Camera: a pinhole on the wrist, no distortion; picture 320 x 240 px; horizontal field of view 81.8 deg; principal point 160.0 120.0 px. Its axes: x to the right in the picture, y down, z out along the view. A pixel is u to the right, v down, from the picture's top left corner.
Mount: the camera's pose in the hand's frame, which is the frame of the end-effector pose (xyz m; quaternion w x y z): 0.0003 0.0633 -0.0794 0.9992 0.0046 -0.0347 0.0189
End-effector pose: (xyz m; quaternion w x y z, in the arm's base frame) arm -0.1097 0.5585 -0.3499 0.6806 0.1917 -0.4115 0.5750
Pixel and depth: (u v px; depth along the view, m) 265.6 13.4 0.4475
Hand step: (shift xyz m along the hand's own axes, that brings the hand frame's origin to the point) 0.2342 -0.1899 0.3828
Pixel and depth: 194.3 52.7 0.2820
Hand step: 0.0369 -0.0404 0.2047
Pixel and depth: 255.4 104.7 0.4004
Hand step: 0.1800 0.0337 0.3341
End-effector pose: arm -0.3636 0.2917 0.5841 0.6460 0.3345 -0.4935 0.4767
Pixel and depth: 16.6 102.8 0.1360
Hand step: -0.1139 0.0453 0.0488
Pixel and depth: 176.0 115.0 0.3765
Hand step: 0.0072 0.0504 0.2984
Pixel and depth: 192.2 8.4 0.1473
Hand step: 0.0191 -0.0262 0.0686
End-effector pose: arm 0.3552 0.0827 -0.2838 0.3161 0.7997 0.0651 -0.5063
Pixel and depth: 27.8 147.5 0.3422
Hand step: -0.2695 0.1014 0.2453
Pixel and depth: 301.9 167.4 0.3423
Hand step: 0.2354 0.1573 0.2810
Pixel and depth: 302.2 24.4 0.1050
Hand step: 0.0757 0.0109 0.0305
